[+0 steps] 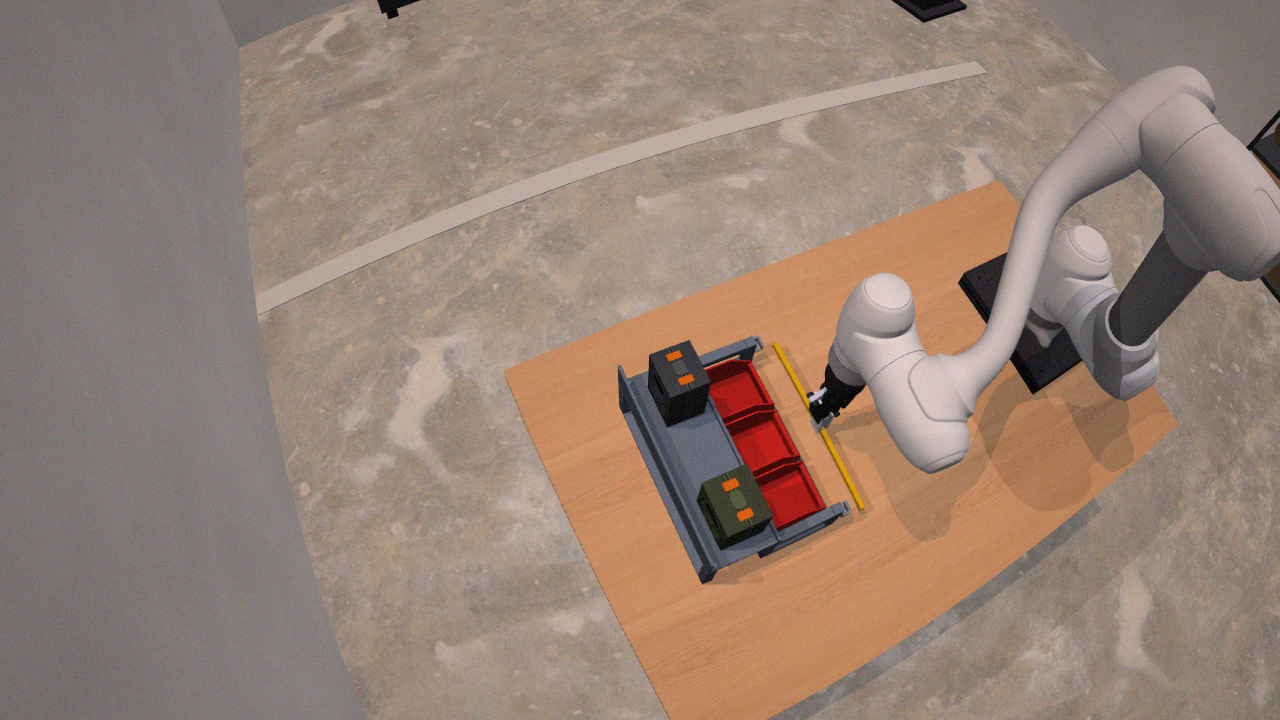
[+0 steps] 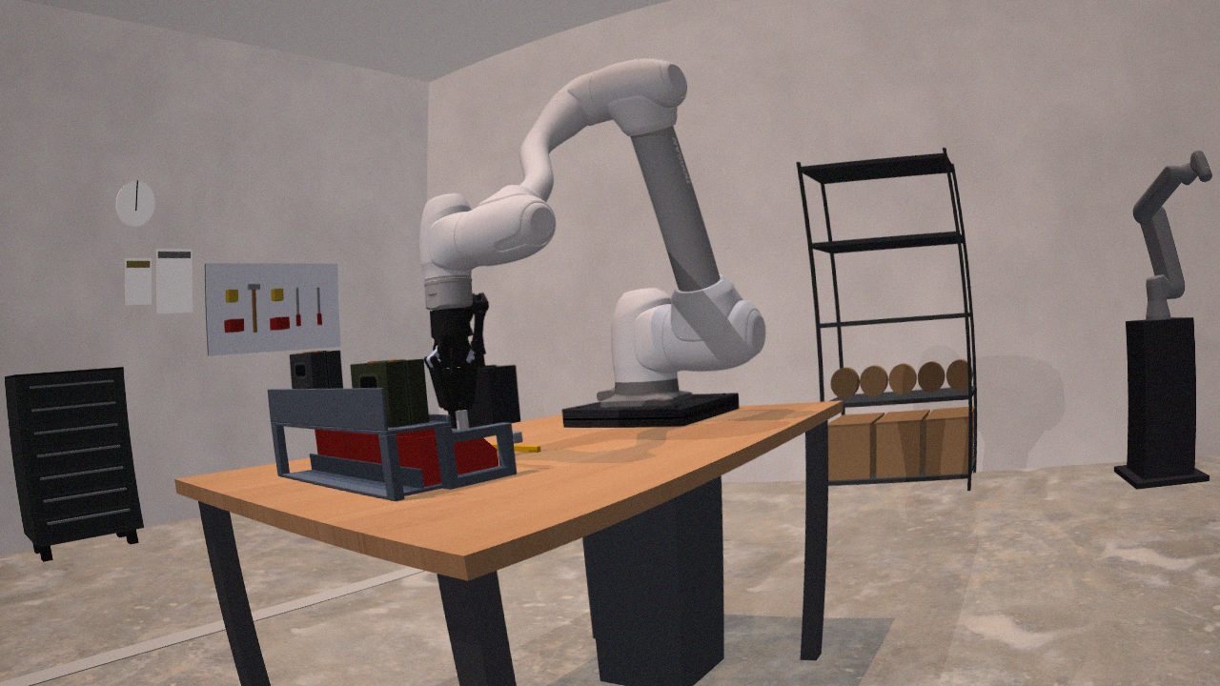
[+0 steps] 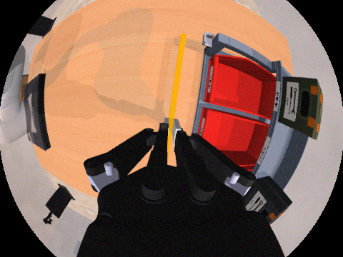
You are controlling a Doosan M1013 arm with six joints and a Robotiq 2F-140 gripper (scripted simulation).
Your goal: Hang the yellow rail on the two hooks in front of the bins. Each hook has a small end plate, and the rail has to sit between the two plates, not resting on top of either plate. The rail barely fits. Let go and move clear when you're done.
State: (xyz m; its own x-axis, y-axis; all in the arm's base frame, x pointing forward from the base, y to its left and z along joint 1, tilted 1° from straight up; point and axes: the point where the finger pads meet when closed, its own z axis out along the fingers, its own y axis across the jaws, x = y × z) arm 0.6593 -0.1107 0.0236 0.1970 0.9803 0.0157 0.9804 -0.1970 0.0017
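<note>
Now: hand 5 cm short of the rack bar, 2 cm to the left of it and 6 cm above it. Also, from my hand: green box: 26 cm ahead, 5 cm to the left, 8 cm above; then yellow rail: 3 cm below; then black box: 21 cm ahead, 17 cm to the right, 10 cm above.
</note>
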